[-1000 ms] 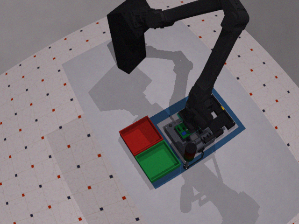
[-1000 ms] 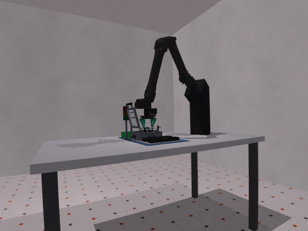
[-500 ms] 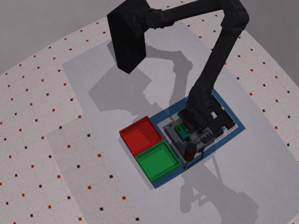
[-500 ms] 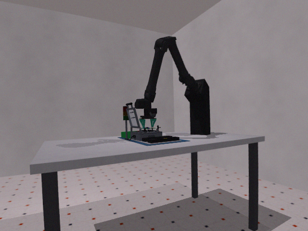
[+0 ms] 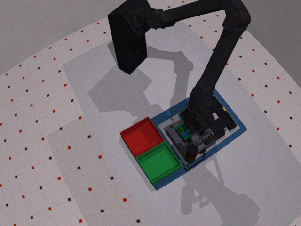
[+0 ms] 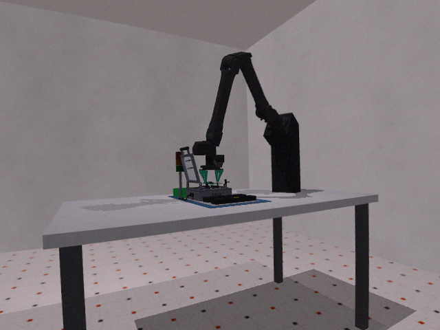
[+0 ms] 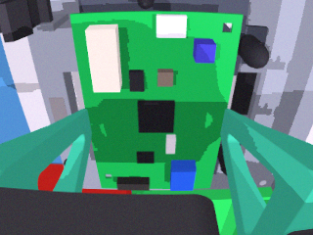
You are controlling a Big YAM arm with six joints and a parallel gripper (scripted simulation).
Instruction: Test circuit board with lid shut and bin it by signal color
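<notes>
The green circuit board lies right at my hand. From my hand the other things lie so: latch hook (7 cm behind, 5 cm to the left); tester lid (13 cm ahead, 2 cm to the left, 9 cm above); tester plate (1 cm ahead, 1 cm to the left, 2 cm below).
</notes>
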